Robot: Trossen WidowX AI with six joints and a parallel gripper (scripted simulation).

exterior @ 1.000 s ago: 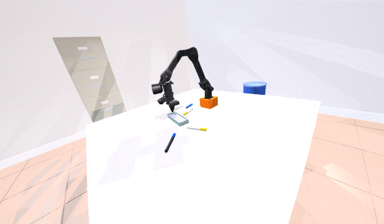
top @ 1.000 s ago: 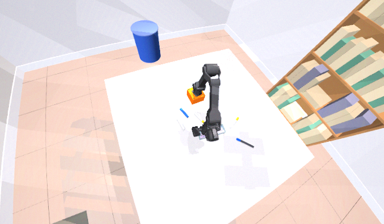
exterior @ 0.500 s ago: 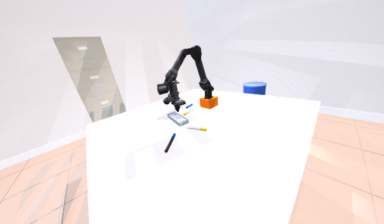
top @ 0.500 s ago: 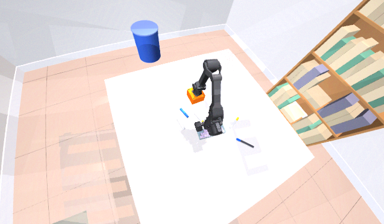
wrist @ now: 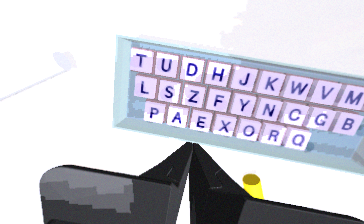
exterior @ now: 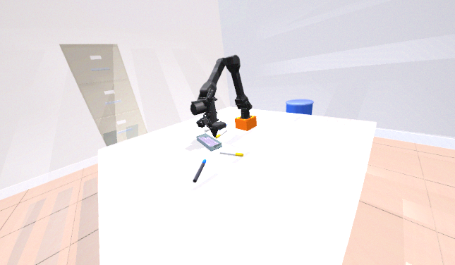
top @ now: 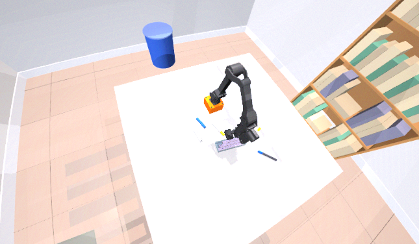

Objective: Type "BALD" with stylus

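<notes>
The blue stylus is 25 cm behind my gripper tip, 13 cm to the right of it and 3 cm below it. Also, from my gripper tip: white stick 20 cm to the right, 16 cm behind, 3 cm below; grey stylus tip 29 cm behind, 14 cm to the right, 3 cm below.
</notes>
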